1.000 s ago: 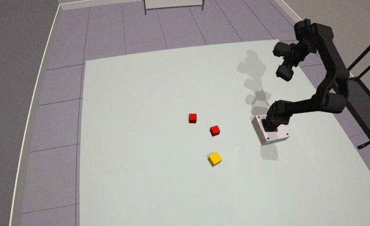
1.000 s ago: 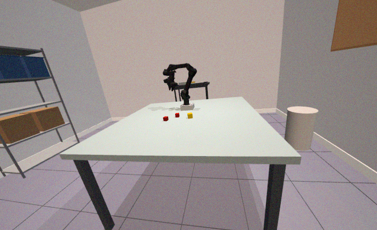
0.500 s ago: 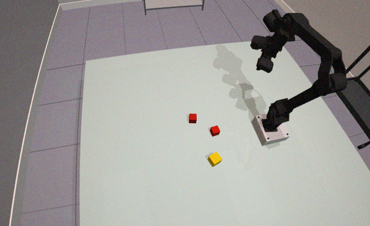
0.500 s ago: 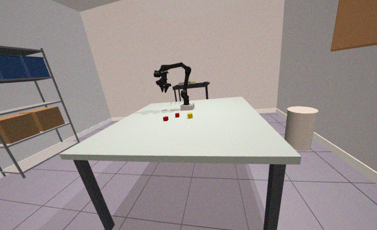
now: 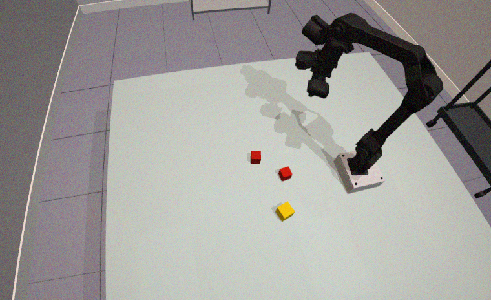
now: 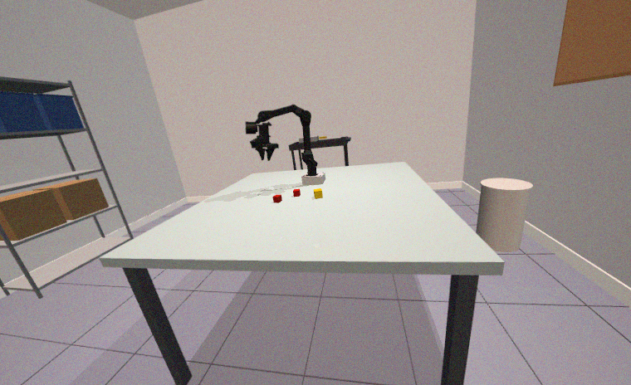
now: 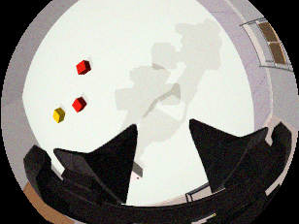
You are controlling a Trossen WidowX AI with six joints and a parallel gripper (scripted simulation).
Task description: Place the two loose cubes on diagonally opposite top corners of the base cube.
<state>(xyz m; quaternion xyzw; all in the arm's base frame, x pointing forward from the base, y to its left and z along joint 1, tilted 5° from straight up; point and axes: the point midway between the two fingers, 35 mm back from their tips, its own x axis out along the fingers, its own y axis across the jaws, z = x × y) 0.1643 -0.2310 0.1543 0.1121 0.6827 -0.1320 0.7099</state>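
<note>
The red cube lies 190 mm ahead of my gripper tip, 150 mm to the left of it and 180 mm below it. Also, from my gripper tip: yellow base cube (120 mm ahead, 350 mm to the left, 170 mm below).
</note>
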